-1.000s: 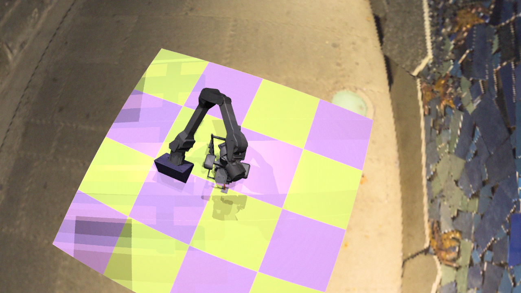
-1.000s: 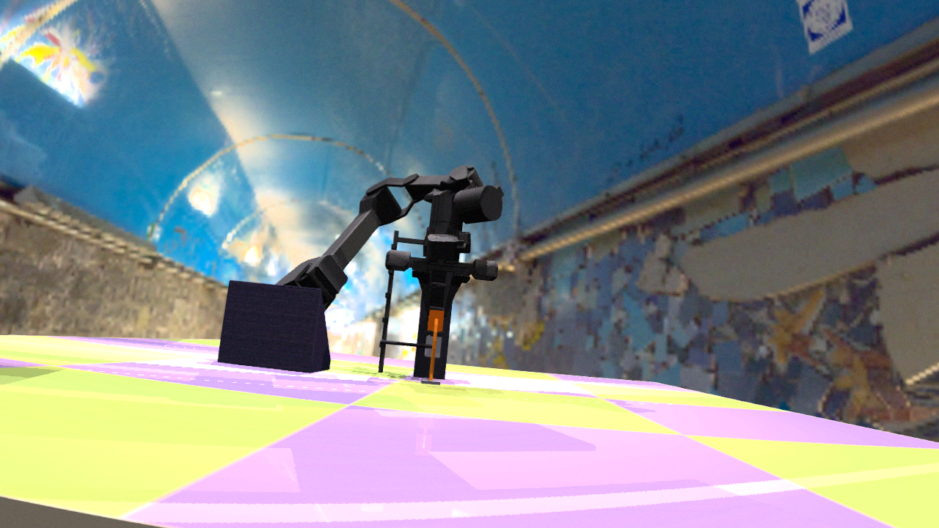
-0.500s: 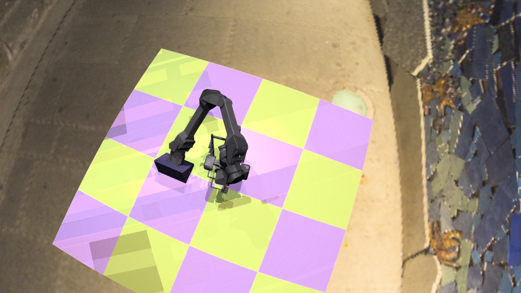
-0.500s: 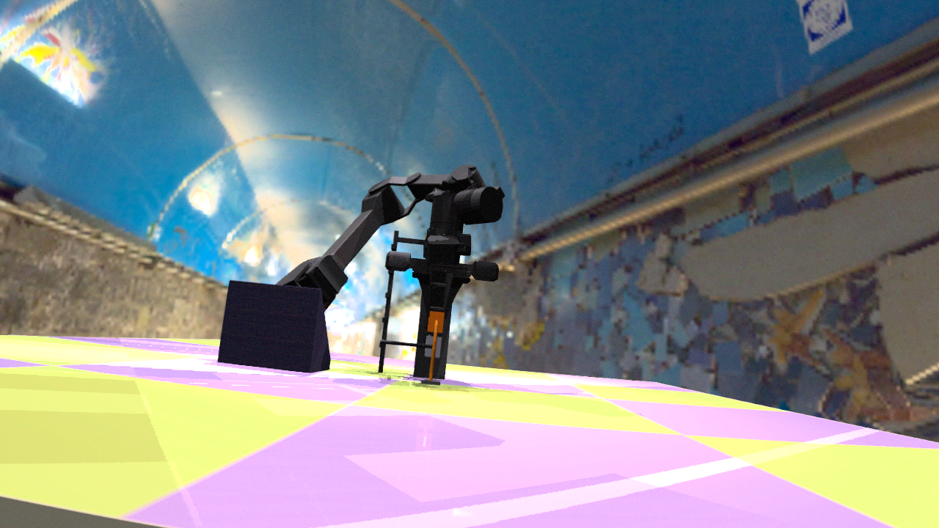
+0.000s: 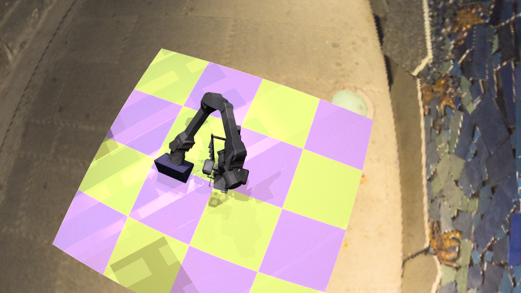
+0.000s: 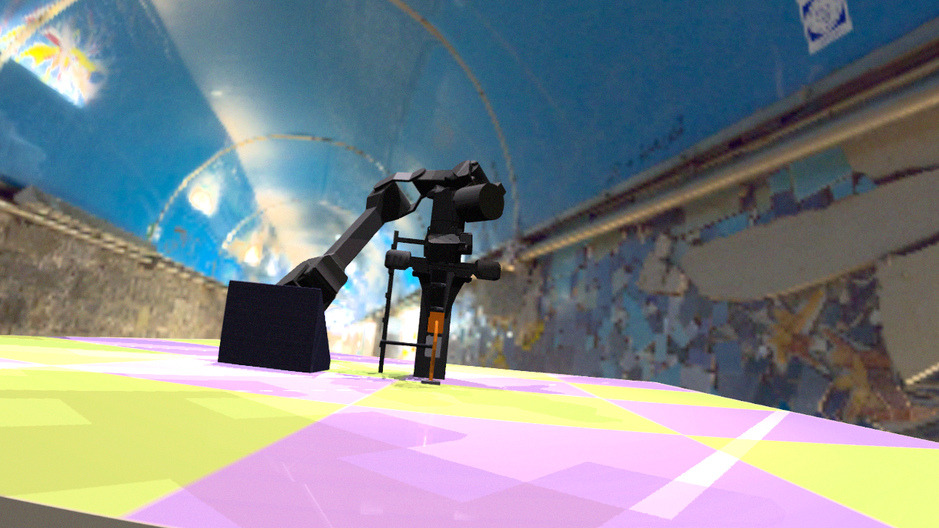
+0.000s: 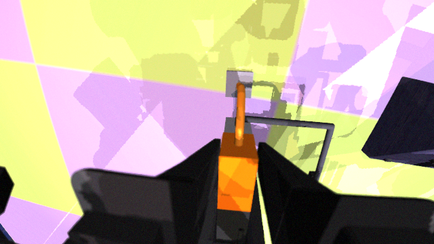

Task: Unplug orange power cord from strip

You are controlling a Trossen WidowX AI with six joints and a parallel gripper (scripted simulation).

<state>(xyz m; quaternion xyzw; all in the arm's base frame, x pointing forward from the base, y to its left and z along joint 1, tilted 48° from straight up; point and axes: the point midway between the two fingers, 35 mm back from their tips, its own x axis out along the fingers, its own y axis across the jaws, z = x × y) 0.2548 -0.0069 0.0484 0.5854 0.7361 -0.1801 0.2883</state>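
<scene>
The orange plug lies 10 mm behind my gripper tip and 40 mm to the left of it.
</scene>
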